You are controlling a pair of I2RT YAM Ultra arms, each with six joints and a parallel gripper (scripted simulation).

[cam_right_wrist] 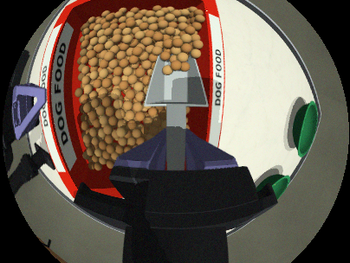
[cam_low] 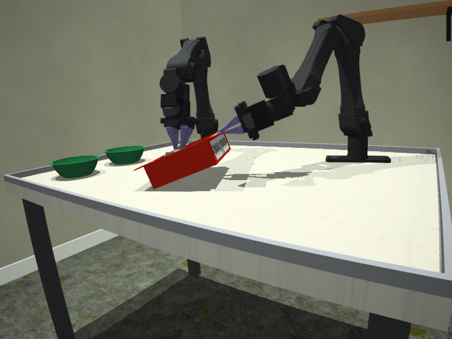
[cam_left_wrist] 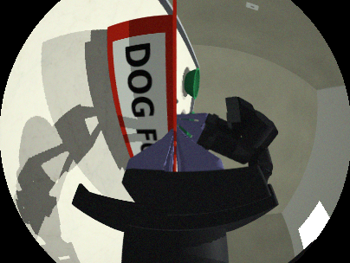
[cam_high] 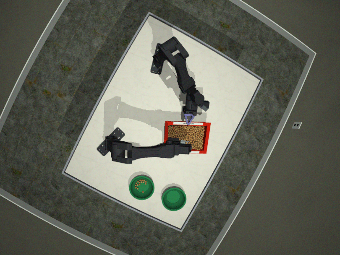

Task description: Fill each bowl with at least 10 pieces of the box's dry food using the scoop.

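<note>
Now: the grey scoop 40 mm ahead of my right hand, 20 mm to the left of it and 20 mm below it. Also, from my right hand: box: 80 mm to the left, 30 mm ahead.
</note>
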